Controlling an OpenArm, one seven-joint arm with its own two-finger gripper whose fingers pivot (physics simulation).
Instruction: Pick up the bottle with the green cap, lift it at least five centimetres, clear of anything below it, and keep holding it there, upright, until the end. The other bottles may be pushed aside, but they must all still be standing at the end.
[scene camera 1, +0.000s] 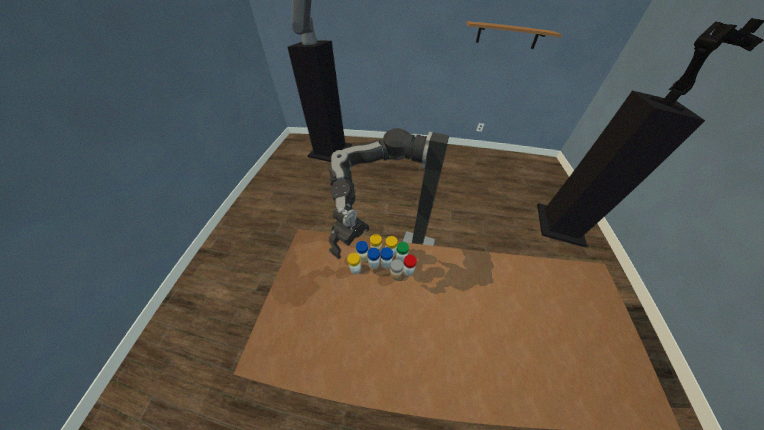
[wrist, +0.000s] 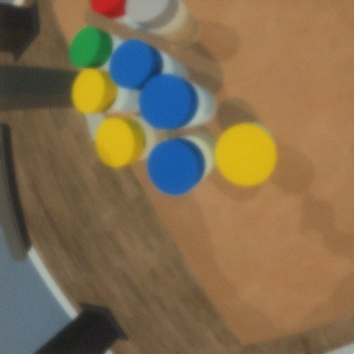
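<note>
The green-capped bottle (scene camera 1: 402, 248) (wrist: 91, 47) stands upright on the table at the right back of a tight cluster. A yellow-capped bottle (scene camera 1: 391, 242) (wrist: 94, 91) is close on its left in the scene view, a blue-capped one (scene camera 1: 386, 254) (wrist: 135, 65) is front-left, and the red-capped one (scene camera 1: 410, 261) (wrist: 109, 4) is in front. My gripper (scene camera 1: 351, 243) is open and empty, tilted, above the left back of the cluster, on the side away from the green cap. Parts of its dark fingers show along the left of the wrist view.
Other standing bottles: grey-capped (scene camera 1: 396, 266) (wrist: 150, 11), blue-capped (scene camera 1: 373, 254) (wrist: 168, 101), another blue-capped (scene camera 1: 361, 247) (wrist: 176, 166), yellow-capped at the back (scene camera 1: 375, 240) (wrist: 119, 142), and yellow-capped at front left (scene camera 1: 353, 260) (wrist: 246, 155). The arm's dark post (scene camera 1: 430, 192) rises behind the table (scene camera 1: 454, 341).
</note>
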